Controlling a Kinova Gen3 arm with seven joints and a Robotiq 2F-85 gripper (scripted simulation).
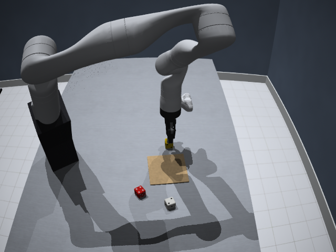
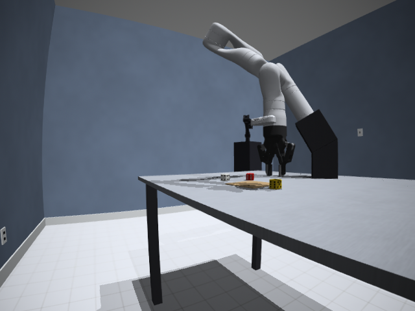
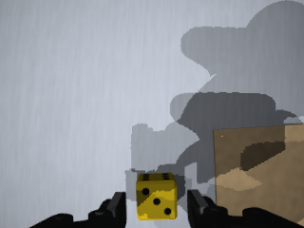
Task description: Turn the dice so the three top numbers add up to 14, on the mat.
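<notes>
Now: the yellow die 40 mm below my hand. From my hand the other things lie so: tan mat (30 mm behind, 120 mm to the right, 60 mm below); red die (150 mm behind, 220 mm to the right, 40 mm below); white die (60 mm behind, 280 mm to the right, 40 mm below).
</notes>
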